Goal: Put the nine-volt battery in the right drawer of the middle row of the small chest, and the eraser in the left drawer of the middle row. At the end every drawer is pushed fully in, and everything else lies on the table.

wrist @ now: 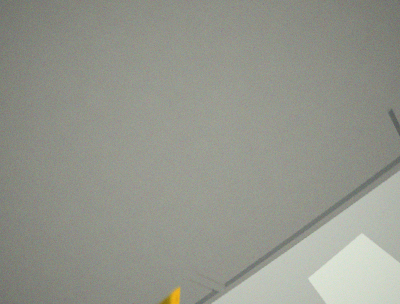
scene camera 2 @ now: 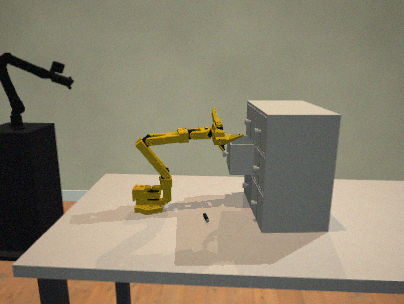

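Seen in the pictures: end effector, tool point: (wrist: 193, 208) (scene camera 2: 242, 134); arm's base, origin of the base link: (scene camera 2: 156, 207).
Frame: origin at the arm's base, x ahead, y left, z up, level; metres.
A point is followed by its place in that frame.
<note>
The small grey chest (scene camera 2: 300, 175) @(x 0.418, y -0.136, z 0.167 m) stands on the table. Its left middle-row drawer (scene camera 2: 241, 159) @(x 0.268, y 0.014, z 0.165 m) is pulled out. The right middle-row drawer, nearer the camera, is in. My gripper (scene camera 2: 229, 122) is wide open above the pulled-out drawer, with one jaw pointing up and the other reaching toward the chest front. In the wrist view one yellow jaw tip (wrist: 173, 296) shows at the bottom edge. The eraser does not show in either view; the inside of the drawer is hidden. The battery (scene camera 2: 206, 217) @(x 0.166, y -0.081, z 0.010 m), small and dark with a lighter end, lies on the table between arm base and chest.
The other drawers of the chest look closed, with round knobs sticking out. The white table (scene camera 2: 140, 255) @(x 0.015, y -0.282, z 0.000 m) carries the arm base and chest. A second, black arm (scene camera 2: 35, 65) stands on a black pedestal (scene camera 2: 30, 190) at the left. Grey surfaces fill most of the wrist view.
</note>
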